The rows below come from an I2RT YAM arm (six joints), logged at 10 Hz.
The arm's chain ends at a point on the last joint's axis. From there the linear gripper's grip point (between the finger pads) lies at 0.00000 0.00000 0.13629 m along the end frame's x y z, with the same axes.
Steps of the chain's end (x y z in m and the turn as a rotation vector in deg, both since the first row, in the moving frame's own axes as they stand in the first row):
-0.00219 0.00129 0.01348 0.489 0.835 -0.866
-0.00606 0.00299 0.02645 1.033 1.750 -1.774
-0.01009 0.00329 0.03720 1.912 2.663 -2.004
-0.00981 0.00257 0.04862 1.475 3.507 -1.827
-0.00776 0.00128 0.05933 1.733 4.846 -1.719
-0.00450 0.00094 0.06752 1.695 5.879 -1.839
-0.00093 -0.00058 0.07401 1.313 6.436 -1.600
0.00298 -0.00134 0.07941 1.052 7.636 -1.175
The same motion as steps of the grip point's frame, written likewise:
-0.00021 0.00011 0.01346 0.489 0.835 -0.866
-0.00194 0.00047 0.02636 1.033 1.750 -1.774
-0.00384 -0.00137 0.03698 1.912 2.663 -2.004
-0.00153 -0.00107 0.04832 1.475 3.507 -1.827
0.00369 -0.00301 0.05878 1.733 4.846 -1.719
0.00939 -0.00331 0.06674 1.695 5.879 -1.839
0.01430 -0.00391 0.07312 1.313 6.436 -1.600
0.02106 -0.00402 0.07818 1.052 7.636 -1.175

